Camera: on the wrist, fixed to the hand. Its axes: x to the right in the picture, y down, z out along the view.
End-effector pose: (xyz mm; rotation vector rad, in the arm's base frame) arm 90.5 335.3 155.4 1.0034 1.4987 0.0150
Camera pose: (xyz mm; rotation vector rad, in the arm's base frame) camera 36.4 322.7 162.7 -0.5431 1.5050 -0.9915
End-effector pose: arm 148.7 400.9 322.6 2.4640 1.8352 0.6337
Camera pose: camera 100.0 383.1 343.6 0.4135 2.4146 0.1952
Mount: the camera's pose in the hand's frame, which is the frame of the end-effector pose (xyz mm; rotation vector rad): -21.2 -34.1 -39.0 -0.2690 -0.3754 -1.5746
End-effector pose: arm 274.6 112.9 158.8 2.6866 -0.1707 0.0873
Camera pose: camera 256.9 162.6 177.4 1.8371 1.6074 -0.8166
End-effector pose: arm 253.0 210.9 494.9 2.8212 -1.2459 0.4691
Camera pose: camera 254.0 254.8 529.6 2.6385 0.9815 -0.2992
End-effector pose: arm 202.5 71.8 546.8 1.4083 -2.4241 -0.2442
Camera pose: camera 254.0 73.8 568.6 -2.7693 0.7697 1.1003
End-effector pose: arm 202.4 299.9 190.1 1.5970 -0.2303 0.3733
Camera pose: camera 191.6 339.2 151.7 1.1445 0.6728 -1.1210
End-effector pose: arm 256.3 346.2 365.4 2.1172 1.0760 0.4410
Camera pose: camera 202.1 360.0 367.9 0.6026 1.8602 -0.5254
